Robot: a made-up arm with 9 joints. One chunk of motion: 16 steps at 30 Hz.
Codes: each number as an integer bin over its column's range. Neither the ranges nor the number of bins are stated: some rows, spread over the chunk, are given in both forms.
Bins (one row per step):
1: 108 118 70 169 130 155
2: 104 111 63 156 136 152
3: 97 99 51 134 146 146
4: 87 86 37 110 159 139
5: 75 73 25 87 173 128
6: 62 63 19 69 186 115
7: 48 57 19 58 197 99
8: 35 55 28 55 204 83
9: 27 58 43 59 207 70
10: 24 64 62 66 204 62
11: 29 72 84 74 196 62
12: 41 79 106 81 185 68
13: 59 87 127 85 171 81
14: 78 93 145 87 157 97
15: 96 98 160 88 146 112
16: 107 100 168 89 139 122
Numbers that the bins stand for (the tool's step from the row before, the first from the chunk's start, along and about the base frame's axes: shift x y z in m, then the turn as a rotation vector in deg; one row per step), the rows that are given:
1: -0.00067 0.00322 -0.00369 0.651 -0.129 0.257
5: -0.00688 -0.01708 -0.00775 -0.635 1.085 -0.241
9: -0.01592 -0.02384 -0.00612 -1.075 2.045 -1.310
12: -0.01328 -0.01437 -0.00044 -0.729 1.424 -1.347
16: -0.00086 -0.00490 0.00515 -0.604 0.125 -0.351
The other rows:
2: -0.00142 0.00006 -0.00432 0.447 0.040 0.202
3: -0.00274 -0.00535 -0.00540 0.102 0.322 0.091
4: -0.00462 -0.01122 -0.00666 -0.275 0.689 -0.038
6: -0.00933 -0.02159 -0.00829 -0.918 1.452 -0.480
7: -0.01196 -0.02429 -0.00829 -1.090 1.762 -0.775
8: -0.01441 -0.02520 -0.00747 -1.137 1.960 -1.070
10: -0.01648 -0.02114 -0.00441 -0.965 1.960 -1.457
11: -0.01554 -0.01753 -0.00242 -0.839 1.734 -1.457
13: -0.00989 -0.01076 0.00145 -0.667 1.028 -1.107
14: -0.00632 -0.00806 0.00308 -0.635 0.633 -0.812
15: -0.00293 -0.00580 0.00443 -0.620 0.322 -0.536

